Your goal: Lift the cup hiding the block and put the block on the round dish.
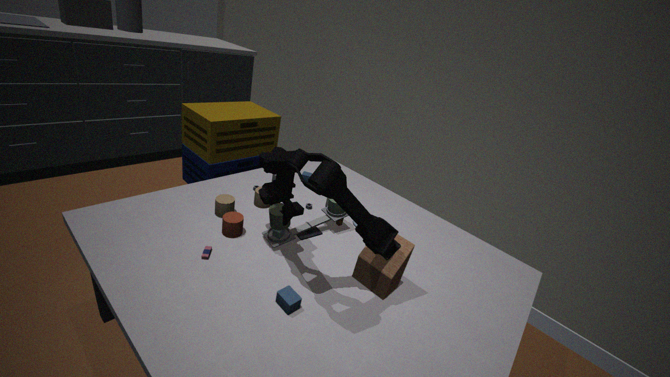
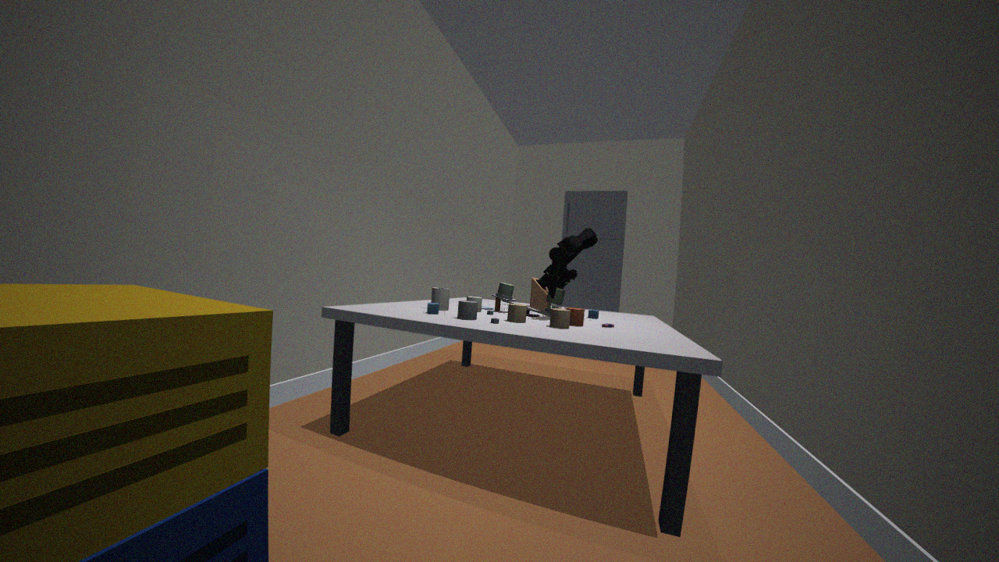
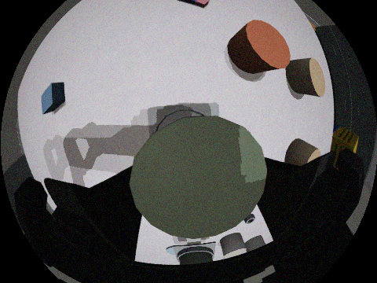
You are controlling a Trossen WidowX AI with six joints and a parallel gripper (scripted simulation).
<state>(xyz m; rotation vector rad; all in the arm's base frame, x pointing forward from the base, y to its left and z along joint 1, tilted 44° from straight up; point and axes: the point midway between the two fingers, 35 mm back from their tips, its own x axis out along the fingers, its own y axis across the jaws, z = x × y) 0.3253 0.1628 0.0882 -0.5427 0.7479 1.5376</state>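
My gripper tip is now 1 cm past the balance, 13 cm to the left of it and 5 cm above it. From my gripper tip the other things lie so: red-brown cylinder 13 cm ahead, 12 cm to the left, 6 cm below; then cup 2 cm to the left, 1 cm above; then red-and-blue piece 4 cm ahead, 24 cm to the left, 9 cm below.
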